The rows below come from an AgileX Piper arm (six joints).
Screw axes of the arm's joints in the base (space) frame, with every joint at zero. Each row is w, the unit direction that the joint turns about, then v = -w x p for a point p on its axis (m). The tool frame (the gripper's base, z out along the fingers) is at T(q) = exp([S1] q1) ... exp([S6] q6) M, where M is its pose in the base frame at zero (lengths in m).
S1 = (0, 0, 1, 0, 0, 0)
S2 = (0, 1, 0, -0.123, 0, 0)
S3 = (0, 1, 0, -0.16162, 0, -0.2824)
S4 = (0.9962, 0, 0.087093, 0, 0.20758, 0)
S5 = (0, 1, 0, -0.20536, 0, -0.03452)
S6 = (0.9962, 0, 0.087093, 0, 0.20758, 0)
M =
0.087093 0 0.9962 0.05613
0 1 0 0
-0.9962 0 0.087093 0.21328
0 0 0 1
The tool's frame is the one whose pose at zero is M.
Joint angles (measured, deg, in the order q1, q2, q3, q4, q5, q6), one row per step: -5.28 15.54 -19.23 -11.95 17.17 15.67; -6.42 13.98 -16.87 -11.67 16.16 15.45; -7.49 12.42 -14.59 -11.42 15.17 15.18; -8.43 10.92 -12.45 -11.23 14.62 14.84; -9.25 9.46 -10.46 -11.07 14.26 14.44; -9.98 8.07 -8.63 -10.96 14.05 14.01; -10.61 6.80 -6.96 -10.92 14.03 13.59; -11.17 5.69 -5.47 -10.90 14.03 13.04; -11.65 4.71 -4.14 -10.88 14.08 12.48
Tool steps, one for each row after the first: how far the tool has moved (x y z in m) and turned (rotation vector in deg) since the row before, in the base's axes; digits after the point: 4 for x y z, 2 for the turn. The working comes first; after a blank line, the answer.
Tool pose at each row, in the base's axes (x y z in m, rotation vector in deg; the steps are taken from these numbers as rounded here): 0.0719 -0.0122 0.2826 10.73 97.55 -3.77; 0.0696 -0.0130 0.2723 11.48 97.30 -4.39; 0.0674 -0.0136 0.2623 12.11 97.00 -5.02; 0.0653 -0.0142 0.2524 12.65 97.05 -5.73; 0.0633 -0.0147 0.2429 13.06 97.20 -6.44; 0.0615 -0.0151 0.2340 13.38 97.42 -7.17; 0.0600 -0.0155 0.2256 13.62 97.79 -7.90; 0.0587 -0.0158 0.2180 13.69 98.19 -8.70; 0.0576 -0.0161 0.2111 13.69 98.62 -9.44

-0.0023 -0.0008 -0.0103 0.01 -0.18 -0.87; -0.0022 -0.0006 -0.0100 -0.07 -0.22 -0.80; -0.0021 -0.0006 -0.0099 -0.15 0.13 -0.77; -0.0020 -0.0005 -0.0095 -0.21 0.23 -0.67; -0.0018 -0.0004 -0.0089 -0.27 0.31 -0.62; -0.0015 -0.0004 -0.0084 -0.30 0.46 -0.56; -0.0013 -0.0003 -0.0076 -0.44 0.50 -0.48; -0.0011 -0.0003 -0.0069 -0.43 0.52 -0.40
